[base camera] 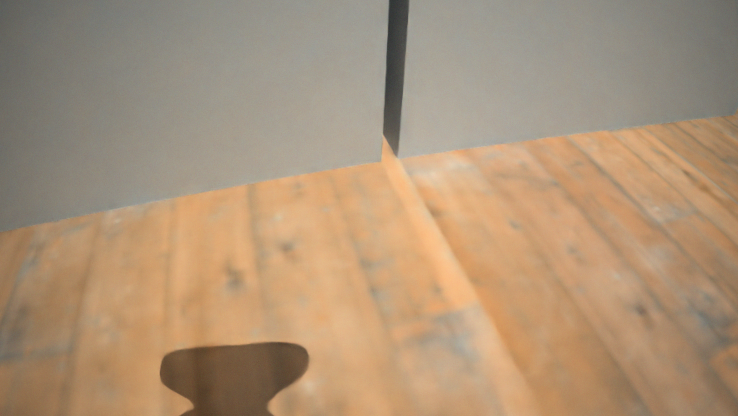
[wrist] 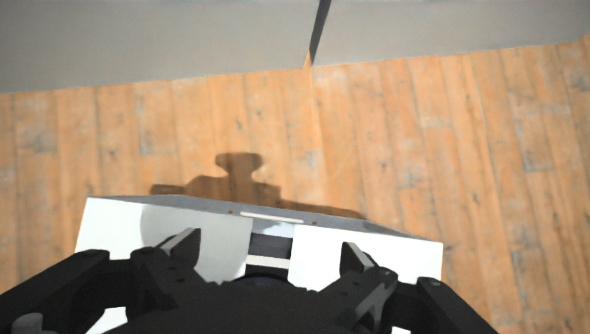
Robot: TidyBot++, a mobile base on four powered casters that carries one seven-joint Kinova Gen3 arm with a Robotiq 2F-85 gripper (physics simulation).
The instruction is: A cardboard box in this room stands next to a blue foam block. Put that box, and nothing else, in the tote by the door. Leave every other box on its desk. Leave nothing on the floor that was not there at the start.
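Frame: origin at the arm's base, x ahead, y left, z up, level; centimetres.
Seen in the pictures: gripper, fingertip midpoint: (wrist: 271,250).
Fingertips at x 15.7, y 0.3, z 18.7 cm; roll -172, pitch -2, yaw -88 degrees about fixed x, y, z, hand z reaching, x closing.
Note:
A point is followed by its place in that frame.
My gripper (wrist: 271,250) {x 15.7, y 0.3, z 18.7 cm} is open in the wrist view, its two black fingers wide apart with nothing between them. It hangs above the white top of my own base. The cardboard box, the blue foam block and the tote do not show in either view.
Large grey upright panels (base camera: 196,93) {x 52.3, y 19.3, z -25.1 cm} (wrist: 150,40) {x 48.5, y 32.6, z -20.8 cm} stand across the way ahead, with a narrow dark gap (base camera: 395,77) (wrist: 318,32) {x 61.3, y -4.7, z -25.9 cm} between them. They meet the wooden floor (base camera: 320,248) {x 41.8, y 4.6, z -39.7 cm} (wrist: 360,130) {x 41.6, y -23.1, z -39.7 cm}. My robot's shadow falls on the floor in front of the base.

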